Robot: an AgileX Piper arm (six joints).
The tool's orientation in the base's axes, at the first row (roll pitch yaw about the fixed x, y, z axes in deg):
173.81, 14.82, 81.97
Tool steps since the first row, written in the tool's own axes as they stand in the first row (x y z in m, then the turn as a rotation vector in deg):
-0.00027, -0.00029, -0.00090, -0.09, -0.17, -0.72
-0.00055, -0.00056, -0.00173, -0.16, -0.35, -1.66
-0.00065, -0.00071, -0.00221, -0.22, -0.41, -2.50
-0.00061, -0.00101, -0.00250, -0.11, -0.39, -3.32
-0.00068, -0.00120, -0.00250, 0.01, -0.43, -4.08
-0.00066, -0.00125, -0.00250, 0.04, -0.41, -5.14
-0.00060, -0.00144, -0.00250, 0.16, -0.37, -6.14
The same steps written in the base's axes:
-0.00039, 0.00001, 0.00090, -0.23, 0.12, 0.70
-0.00075, 0.00000, 0.00175, -0.49, 0.33, 1.60
-0.00095, 0.00005, 0.00222, -0.61, 0.50, 2.42
-0.00126, 0.00020, 0.00245, -0.64, 0.82, 3.18
-0.00146, 0.00015, 0.00245, -0.71, 1.15, 3.87
-0.00150, 0.00017, 0.00244, -0.77, 1.46, 4.89
-0.00168, 0.00025, 0.00241, -0.78, 1.83, 5.82

